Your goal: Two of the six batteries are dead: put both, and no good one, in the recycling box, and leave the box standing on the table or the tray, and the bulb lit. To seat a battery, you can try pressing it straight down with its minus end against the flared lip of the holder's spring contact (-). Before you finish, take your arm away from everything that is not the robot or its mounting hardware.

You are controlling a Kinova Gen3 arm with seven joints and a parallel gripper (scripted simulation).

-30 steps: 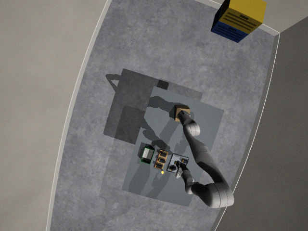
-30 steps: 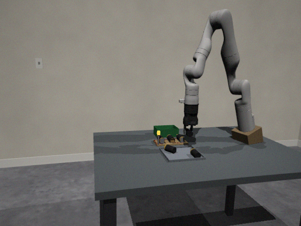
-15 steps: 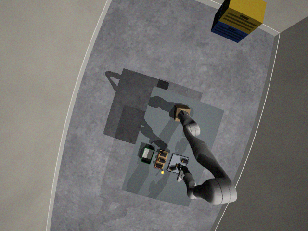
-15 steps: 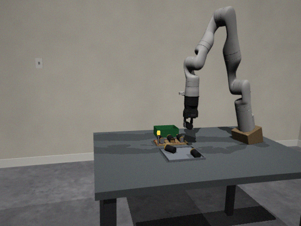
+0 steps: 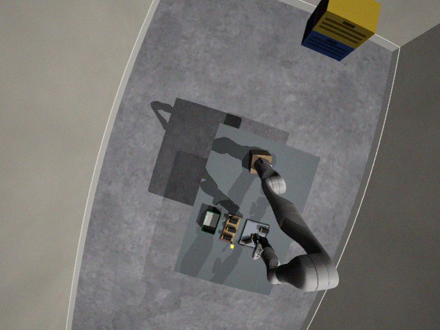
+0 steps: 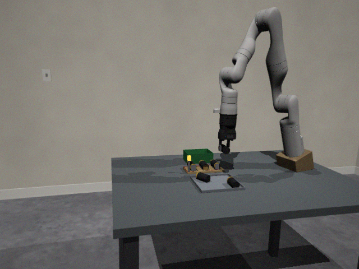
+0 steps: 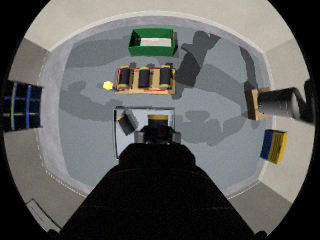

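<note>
Right now my hand is 50 mm short of the green recycling box, 290 mm to the left of it and 140 mm above it. Round my hand: grey tray: 50 mm ahead, 50 mm to the left, 150 mm below.
</note>
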